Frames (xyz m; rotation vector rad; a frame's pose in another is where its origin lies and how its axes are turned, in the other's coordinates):
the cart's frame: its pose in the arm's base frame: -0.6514 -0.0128 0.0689 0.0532 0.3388 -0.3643
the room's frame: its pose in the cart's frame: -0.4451 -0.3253 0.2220 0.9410 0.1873 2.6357
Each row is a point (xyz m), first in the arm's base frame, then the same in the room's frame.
Working: the arm's base frame: its pose in the room's frame: -0.5982 -0.8300 0.6001 -1.2999 -0.0208 -2.1495

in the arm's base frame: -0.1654 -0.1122 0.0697
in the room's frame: -0.5465 -0.6352 0.5356
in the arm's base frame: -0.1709 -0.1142 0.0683
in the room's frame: -0.5468 -0.6313 0.5310
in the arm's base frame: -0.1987 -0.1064 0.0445
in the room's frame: -0.5528 -0.6313 0.4941
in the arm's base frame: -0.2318 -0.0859 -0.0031
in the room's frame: -0.5694 -0.6466 0.4369
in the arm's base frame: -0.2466 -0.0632 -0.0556
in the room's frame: -0.5948 -0.6743 0.3913
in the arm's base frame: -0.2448 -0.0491 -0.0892
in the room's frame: -0.6149 -0.6972 0.3713
